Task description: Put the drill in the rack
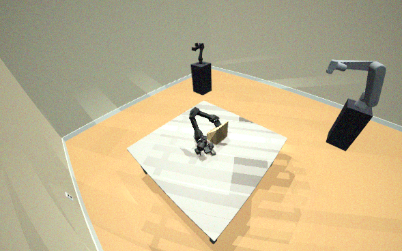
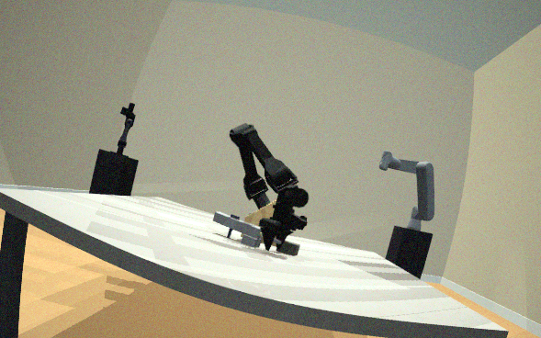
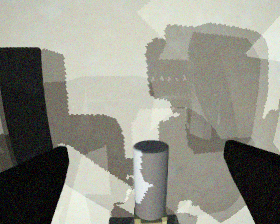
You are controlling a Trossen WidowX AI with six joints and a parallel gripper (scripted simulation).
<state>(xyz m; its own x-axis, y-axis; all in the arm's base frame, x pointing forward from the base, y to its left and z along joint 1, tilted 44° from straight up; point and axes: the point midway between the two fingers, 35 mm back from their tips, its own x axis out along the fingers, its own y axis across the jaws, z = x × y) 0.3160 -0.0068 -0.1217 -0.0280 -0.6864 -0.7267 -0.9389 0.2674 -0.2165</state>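
Now: the drill 20 mm behind my gripper tip, 40 mm to the right of it and 40 mm above it. Also, from my gripper tip: dark block 70 mm behind, 50 mm to the left, 10 mm above; dark key 60 mm behind, 160 mm to the right, 40 mm above; grey fixture block 50 mm behind, 130 mm to the right, 40 mm above.
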